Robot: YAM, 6 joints.
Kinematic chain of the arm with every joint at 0, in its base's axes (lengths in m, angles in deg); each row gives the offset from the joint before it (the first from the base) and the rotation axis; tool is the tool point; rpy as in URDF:
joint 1: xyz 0 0 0.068 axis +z
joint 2: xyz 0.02 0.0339 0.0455 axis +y
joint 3: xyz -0.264 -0.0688 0 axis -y
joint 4: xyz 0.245 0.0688 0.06 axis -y
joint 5: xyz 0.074 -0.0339 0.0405 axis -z
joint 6: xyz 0.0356 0 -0.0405 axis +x
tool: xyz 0 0 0 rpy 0 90 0
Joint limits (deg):
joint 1: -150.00..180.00
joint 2: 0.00..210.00
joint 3: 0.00..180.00
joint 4: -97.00..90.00
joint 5: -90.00..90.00
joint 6: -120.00..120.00
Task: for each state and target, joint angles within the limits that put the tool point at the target. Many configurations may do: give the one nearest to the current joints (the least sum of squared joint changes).
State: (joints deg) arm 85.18 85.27 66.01 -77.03 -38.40 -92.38
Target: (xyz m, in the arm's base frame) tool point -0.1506 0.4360 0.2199
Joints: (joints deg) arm 106.40 123.28 104.50 -45.39 -36.90 -92.38
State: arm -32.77 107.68 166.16 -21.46 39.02 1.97
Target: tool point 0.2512 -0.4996 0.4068
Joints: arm -61.46 145.34 161.56 -6.81 30.49 1.97
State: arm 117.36 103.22 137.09 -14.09 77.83 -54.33
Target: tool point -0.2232 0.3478 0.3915
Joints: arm 127.56 106.58 106.75 -26.68 80.28 -54.33
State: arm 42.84 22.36 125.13 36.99 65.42 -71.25
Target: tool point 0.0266 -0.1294 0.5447
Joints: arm 86.51 24.90 81.28 29.30 75.28 -71.25
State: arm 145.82 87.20 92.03 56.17 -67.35 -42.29
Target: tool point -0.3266 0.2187 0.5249
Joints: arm 141.77 107.86 113.61 49.23 -58.40 -42.29
